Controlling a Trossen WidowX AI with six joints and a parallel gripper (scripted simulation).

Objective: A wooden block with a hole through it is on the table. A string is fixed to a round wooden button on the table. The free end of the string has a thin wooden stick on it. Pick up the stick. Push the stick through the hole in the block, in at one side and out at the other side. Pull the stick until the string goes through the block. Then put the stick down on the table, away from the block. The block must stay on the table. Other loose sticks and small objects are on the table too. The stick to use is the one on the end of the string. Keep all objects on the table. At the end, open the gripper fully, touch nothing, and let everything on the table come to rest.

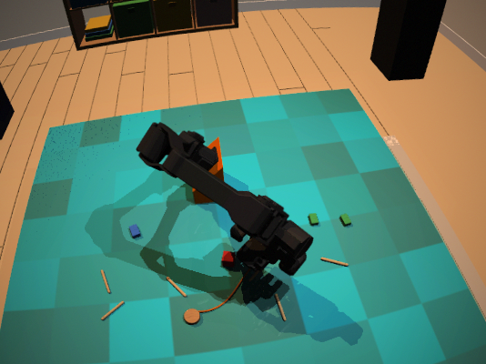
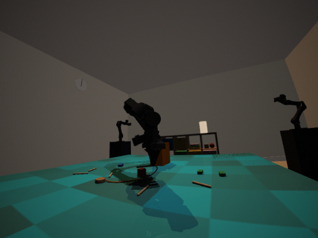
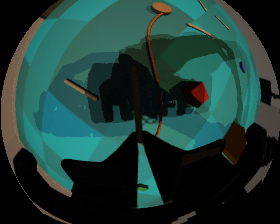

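The red cube is 90 mm to the right of my gripper tip, 50 mm behind it and 40 mm below it. From my gripper tip the other things lie so: blue cube: 350 mm to the right, 190 mm behind, 50 mm below; round wooden button: 210 mm to the right, 90 mm ahead, 50 mm below; green cube: 270 mm to the left, 120 mm behind, 50 mm below.
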